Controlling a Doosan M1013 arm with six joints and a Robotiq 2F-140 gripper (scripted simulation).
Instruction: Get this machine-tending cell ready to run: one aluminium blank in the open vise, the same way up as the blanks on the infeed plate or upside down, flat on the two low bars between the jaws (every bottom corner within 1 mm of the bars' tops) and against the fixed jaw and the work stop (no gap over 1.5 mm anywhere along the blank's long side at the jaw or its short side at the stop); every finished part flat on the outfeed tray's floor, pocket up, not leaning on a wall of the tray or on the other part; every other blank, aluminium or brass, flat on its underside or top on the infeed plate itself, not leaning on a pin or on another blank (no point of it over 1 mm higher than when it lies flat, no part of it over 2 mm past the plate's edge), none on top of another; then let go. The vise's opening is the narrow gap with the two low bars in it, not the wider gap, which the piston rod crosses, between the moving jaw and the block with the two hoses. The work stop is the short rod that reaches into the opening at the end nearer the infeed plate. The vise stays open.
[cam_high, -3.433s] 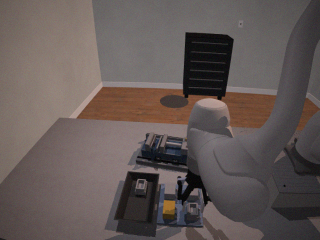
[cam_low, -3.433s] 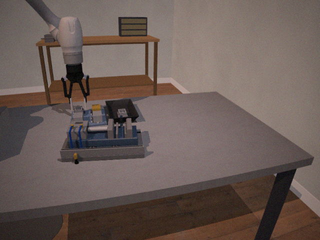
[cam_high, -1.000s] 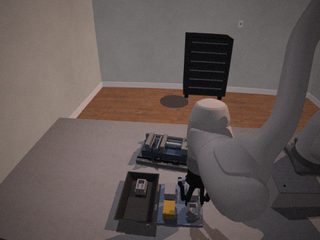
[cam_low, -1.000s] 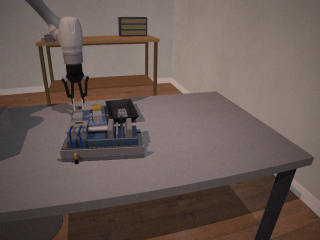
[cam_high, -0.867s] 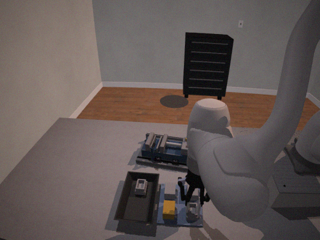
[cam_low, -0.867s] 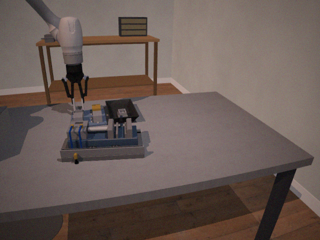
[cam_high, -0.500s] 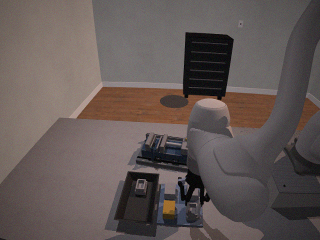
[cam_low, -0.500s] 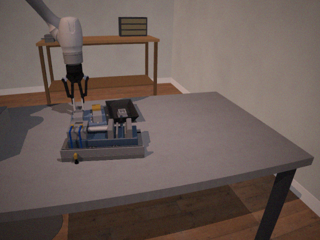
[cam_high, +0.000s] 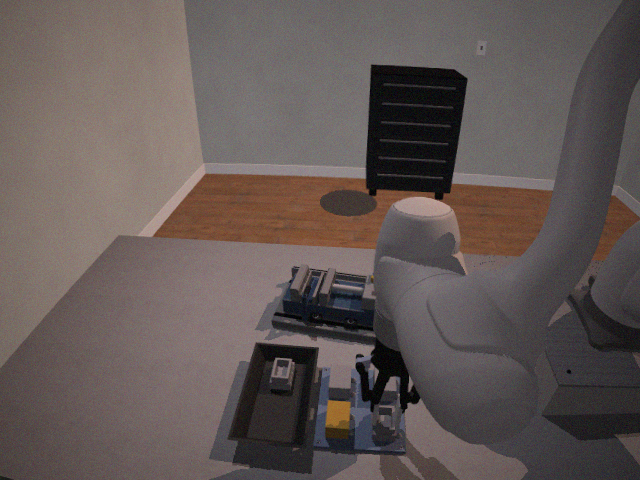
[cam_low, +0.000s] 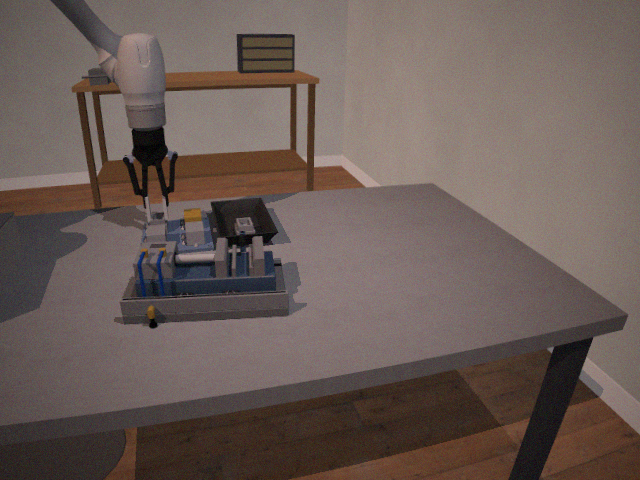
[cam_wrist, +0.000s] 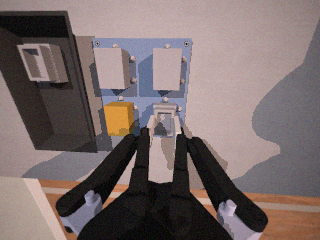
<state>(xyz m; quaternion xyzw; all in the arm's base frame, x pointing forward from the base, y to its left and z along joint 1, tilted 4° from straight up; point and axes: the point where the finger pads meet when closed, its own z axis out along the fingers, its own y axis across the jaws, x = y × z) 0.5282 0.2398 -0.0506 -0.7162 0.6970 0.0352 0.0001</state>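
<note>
My hand is 50 mm short of the infeed plate, 40 mm to the left of it and 60 mm above it. Round my hand: blue vise 110 mm ahead, 330 mm to the right, 30 mm below; then brass blank 90 mm ahead, 40 mm below; then aluminium blank 90 mm ahead, 90 mm to the right, 40 mm below.
</note>
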